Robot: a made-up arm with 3 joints. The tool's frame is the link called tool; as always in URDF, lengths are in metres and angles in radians.
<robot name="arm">
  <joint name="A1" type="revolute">
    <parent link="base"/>
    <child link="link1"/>
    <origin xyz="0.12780 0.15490 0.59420" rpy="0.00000 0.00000 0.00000"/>
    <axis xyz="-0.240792 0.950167 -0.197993"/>
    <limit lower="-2.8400" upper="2.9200" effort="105" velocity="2.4"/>
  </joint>
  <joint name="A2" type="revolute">
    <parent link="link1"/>
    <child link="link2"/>
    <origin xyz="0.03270 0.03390 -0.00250" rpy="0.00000 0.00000 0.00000"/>
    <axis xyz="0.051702 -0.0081 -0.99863"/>
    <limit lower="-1.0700" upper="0.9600" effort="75" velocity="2.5"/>
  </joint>
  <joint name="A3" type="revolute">
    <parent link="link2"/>
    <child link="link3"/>
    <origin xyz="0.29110 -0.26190 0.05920" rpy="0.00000 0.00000 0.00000"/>
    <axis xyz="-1 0 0"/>
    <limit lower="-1.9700" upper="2.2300" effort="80" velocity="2.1"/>
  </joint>
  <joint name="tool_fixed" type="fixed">
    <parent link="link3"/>
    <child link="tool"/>
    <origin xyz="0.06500 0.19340 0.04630" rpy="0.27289 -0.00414 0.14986"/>
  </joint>
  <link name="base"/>
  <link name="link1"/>
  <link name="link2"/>
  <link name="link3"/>
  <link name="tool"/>
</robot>
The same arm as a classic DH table. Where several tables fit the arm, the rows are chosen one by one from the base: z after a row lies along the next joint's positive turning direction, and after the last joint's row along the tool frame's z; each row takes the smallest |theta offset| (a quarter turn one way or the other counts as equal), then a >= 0, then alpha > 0; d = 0 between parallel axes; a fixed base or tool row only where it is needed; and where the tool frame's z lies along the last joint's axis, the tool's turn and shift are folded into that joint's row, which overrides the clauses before.
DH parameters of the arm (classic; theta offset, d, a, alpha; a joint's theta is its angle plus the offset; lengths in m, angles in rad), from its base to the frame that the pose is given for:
base (fixed): 0.2482 0.6182 0.1619 -1.7701
A1: -0.0489 0.1461 0.0401 -1.3923
A2: -1.3136 -0.0577 -0.2624 1.6225
A3: -0.2787 -0.3593 0.1987 1.6071
tool (fixed): -1.4253 -0.0071 0 0
Joint limits (rad, base to tool): -2.84..2.92 -1.07..0.96 -1.97..2.23

